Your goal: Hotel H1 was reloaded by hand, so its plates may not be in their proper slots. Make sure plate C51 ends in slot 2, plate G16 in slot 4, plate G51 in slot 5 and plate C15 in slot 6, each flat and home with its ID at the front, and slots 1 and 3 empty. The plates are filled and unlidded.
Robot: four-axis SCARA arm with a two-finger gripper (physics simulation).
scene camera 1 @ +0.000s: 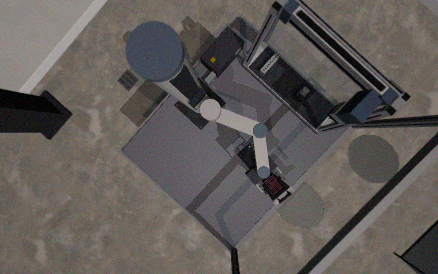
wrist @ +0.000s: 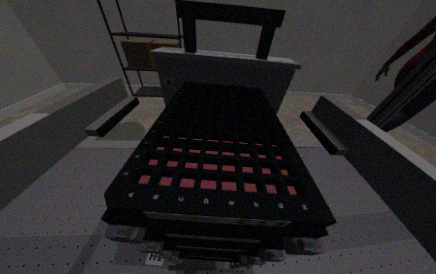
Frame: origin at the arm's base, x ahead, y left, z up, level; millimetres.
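Seen in the pictures: gripper, fingertip midpoint: (scene camera 1: 276, 187) (wrist: 221, 97).
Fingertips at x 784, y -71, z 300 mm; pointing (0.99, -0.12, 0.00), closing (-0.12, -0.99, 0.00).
Observation:
A point is followed by its place in that frame.
The dark plate C15 (scene camera 1: 274, 185) @(y -69, x 766, z 299 mm) (wrist: 215, 172) @(y -62, x 715, z 297 mm), with red-filled wells, lies flat at the top of hotel H1 (scene camera 1: 284, 197) @(y -80, x 833, z 357 mm) (wrist: 175, 75) @(y -26, x 830, z 302 mm). Its row of letters A to H faces the wrist camera; the ID strip on its front edge is too dark to read. My gripper (scene camera 1: 272, 183) @(y -71, x 784, z 300 mm) (wrist: 221, 97) @(y -71, x 784, z 300 mm) is open around this plate, with a visible gap between each finger pad and the plate's sides. Several edges show stacked below the plate in the wrist view, with unreadable IDs. An H1 tag (wrist: 155, 258) @(y 35, x 713, z 13 mm) is at the base. Slot numbers cannot be read.
The hotel's back panel carries a tall black handle (wrist: 230, 12) @(y -79, x 833, z 354 mm). A dark box with a yellow label (scene camera 1: 221, 51) @(y 386, x -114, z 127 mm) and a framed enclosure (scene camera 1: 345, 47) @(y 673, x 456, z 510 mm) stand along the deck's far side. The hotel is near the deck (scene camera 1: 165, 155) @(y -502, x 73, z 13 mm) edge. A shelf rack (wrist: 146, 35) stands beyond.

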